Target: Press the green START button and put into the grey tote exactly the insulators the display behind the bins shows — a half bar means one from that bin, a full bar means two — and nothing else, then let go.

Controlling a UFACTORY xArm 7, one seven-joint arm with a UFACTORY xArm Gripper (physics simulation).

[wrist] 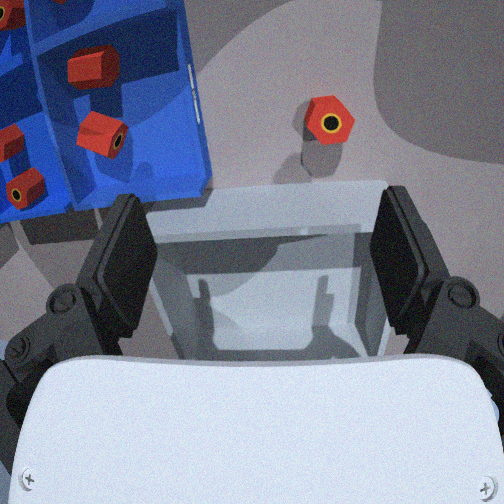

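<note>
My gripper [260, 260] is open and empty, its two black fingers spread wide above the grey tote [265, 285]. The tote's inside looks empty, showing only finger shadows. One red hexagonal insulator [330, 121] with a yellow-ringed hole stands upright on the surface beyond the tote, outside any bin. A blue bin [120, 105] at the upper left holds two red insulators [93, 66] [102, 134] lying on their sides. A second blue bin [20, 150] at the far left edge holds more red insulators [25, 187]. The START button and the display are out of view.
The white gripper housing [250, 430] fills the bottom of the view. Dark rounded shadows lie on the surface at the upper right [440, 75] and top centre.
</note>
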